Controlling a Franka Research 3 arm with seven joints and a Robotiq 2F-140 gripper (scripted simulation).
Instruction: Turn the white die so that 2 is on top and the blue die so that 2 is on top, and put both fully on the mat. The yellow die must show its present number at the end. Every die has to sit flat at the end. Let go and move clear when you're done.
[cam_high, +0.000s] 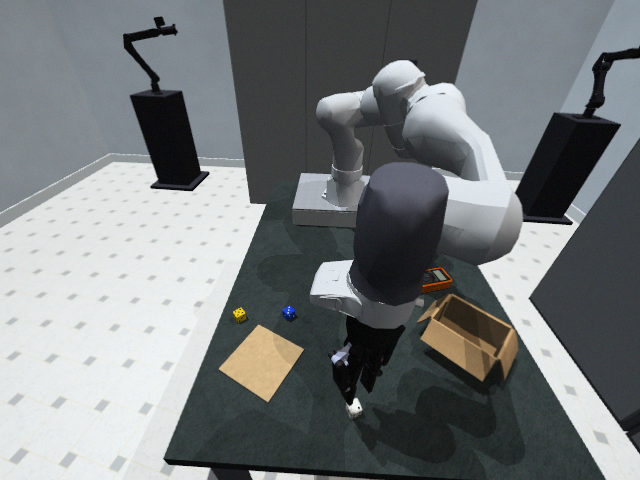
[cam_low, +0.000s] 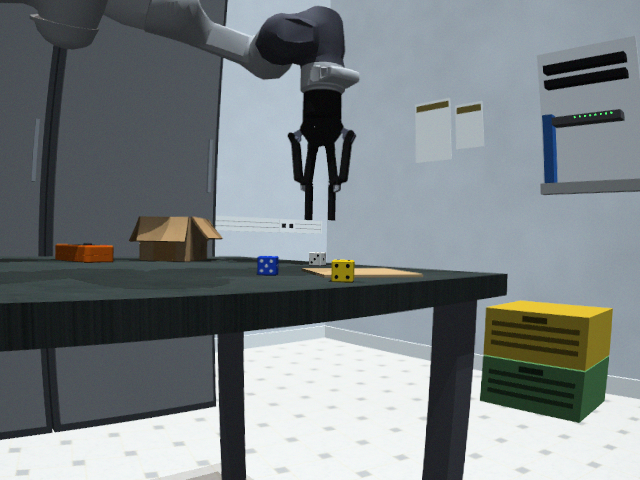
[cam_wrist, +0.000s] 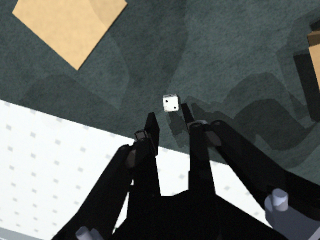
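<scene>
Now: the white die 110 mm below my hand. Also, from my hand: tan mat: 90 mm behind, 210 mm to the right, 120 mm below; blue die: 220 mm behind, 170 mm to the right, 110 mm below; cardboard box: 180 mm behind, 270 mm to the left, 70 mm below.
</scene>
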